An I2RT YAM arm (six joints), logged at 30 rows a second.
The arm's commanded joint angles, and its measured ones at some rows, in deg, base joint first. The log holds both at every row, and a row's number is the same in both.
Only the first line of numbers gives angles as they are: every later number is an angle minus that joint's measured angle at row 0.
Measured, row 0:
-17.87, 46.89, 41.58, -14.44, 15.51, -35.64
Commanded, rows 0 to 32:
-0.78, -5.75, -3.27, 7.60, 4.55, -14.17
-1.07, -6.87, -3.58, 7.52, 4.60, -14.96
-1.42, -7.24, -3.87, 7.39, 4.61, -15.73
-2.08, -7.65, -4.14, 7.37, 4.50, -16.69
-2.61, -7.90, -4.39, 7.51, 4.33, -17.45
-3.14, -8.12, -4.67, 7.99, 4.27, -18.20
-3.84, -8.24, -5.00, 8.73, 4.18, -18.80
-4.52, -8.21, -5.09, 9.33, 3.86, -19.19
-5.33, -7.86, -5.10, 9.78, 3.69, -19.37
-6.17, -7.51, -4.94, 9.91, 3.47, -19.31
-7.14, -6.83, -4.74, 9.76, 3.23, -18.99
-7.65, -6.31, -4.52, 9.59, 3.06, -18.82
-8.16, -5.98, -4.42, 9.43, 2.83, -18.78
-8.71, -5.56, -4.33, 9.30, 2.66, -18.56
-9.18, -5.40, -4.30, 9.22, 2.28, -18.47
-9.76, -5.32, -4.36, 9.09, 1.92, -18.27
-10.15, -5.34, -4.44, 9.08, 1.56, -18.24
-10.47, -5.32, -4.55, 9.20, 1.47, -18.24
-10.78, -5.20, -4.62, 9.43, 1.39, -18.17
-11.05, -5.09, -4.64, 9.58, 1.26, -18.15
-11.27, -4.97, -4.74, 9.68, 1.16, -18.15
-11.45, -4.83, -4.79, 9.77, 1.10, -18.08
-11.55, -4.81, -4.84, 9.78, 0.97, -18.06
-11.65, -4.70, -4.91, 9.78, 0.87, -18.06
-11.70, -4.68, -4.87, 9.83, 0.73, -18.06
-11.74, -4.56, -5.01, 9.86, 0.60, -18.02
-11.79, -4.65, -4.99, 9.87, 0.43, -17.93
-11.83, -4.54, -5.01, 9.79, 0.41, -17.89
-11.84, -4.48, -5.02, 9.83, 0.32, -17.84
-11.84, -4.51, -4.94, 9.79, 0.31, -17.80
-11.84, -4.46, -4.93, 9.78, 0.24, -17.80
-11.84, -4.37, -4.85, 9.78, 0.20, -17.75
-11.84, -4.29, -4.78, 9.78, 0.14, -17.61
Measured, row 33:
-11.58, -4.67, -4.43, 9.29, 0.96, -18.23
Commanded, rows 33 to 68:
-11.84, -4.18, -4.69, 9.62, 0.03, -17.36
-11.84, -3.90, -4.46, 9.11, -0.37, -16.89
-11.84, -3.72, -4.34, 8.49, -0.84, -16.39
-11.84, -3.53, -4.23, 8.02, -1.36, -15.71
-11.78, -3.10, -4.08, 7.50, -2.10, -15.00
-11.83, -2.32, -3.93, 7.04, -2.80, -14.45
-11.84, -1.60, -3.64, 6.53, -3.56, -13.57
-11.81, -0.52, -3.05, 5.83, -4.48, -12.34
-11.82, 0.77, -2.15, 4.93, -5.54, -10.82
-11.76, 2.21, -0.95, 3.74, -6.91, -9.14
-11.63, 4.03, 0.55, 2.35, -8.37, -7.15
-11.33, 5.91, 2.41, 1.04, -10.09, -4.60
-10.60, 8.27, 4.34, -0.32, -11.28, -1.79
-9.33, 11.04, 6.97, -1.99, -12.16, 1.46
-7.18, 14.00, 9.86, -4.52, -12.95, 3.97
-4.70, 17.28, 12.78, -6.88, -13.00, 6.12
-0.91, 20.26, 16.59, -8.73, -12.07, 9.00
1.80, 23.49, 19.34, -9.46, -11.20, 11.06
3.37, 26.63, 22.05, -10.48, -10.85, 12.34
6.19, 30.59, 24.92, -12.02, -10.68, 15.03
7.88, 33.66, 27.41, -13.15, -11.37, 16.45
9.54, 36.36, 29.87, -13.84, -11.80, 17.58
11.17, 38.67, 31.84, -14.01, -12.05, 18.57
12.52, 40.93, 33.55, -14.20, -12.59, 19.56
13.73, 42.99, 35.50, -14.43, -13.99, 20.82
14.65, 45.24, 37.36, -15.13, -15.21, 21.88
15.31, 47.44, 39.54, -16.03, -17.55, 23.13
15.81, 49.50, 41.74, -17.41, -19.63, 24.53
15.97, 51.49, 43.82, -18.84, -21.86, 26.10
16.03, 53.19, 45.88, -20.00, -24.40, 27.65
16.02, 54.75, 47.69, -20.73, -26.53, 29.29
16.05, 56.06, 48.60, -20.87, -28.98, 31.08
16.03, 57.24, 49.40, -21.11, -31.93, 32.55
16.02, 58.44, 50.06, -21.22, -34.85, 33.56
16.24, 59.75, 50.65, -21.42, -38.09, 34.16
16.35, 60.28, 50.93, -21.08, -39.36, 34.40
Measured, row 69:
16.15, 57.97, 48.26, -18.47, -27.41, 28.22
